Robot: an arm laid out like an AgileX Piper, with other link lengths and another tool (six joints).
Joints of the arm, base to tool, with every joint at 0 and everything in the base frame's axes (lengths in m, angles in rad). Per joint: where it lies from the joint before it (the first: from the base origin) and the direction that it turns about. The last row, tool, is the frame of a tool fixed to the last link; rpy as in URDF.
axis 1: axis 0 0 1 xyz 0.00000 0.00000 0.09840
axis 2: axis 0 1 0 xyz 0.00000 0.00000 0.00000
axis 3: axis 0 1 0 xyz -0.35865 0.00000 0.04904
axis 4: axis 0.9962 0 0.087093 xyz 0.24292 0.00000 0.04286
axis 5: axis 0 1 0 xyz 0.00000 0.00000 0.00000
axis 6: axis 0.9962 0 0.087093 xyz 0.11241 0.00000 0.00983
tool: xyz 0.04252 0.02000 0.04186 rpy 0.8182 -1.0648 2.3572
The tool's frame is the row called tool.
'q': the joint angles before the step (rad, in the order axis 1, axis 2, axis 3, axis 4, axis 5, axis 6). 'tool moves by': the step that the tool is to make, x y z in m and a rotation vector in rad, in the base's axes. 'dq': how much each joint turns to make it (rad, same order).
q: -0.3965, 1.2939, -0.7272, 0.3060, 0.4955, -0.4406
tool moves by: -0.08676, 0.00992, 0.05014, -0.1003, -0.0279, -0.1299
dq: 0.0000, -0.3308, -0.0083, -0.3059, 0.2509, 0.3251
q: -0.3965, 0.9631, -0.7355, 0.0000, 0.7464, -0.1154
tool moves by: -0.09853, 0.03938, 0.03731, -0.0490, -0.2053, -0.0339
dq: 0.0000, -0.3934, -0.0004, 0.0000, 0.1854, 0.0479
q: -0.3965, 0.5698, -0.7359, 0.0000, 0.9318, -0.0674
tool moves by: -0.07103, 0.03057, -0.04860, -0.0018, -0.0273, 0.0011
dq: 0.0001, -0.3122, 0.1178, 0.0071, 0.1685, 0.0032
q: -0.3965, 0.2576, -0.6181, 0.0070, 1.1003, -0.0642
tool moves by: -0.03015, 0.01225, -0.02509, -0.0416, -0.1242, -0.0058
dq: 0.0001, -0.2089, 0.0754, 0.0005, 0.0028, 0.0110
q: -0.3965, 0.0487, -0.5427, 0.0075, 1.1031, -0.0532
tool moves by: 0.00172, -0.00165, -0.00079, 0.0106, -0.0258, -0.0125
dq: -0.0013, -0.0068, 0.0166, 0.0000, -0.0297, 0.0225
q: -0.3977, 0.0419, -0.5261, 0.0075, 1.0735, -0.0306
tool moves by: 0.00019, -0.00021, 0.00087, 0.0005, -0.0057, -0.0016
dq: -0.0001, 0.0000, 0.0000, 0.0000, -0.0051, 0.0030
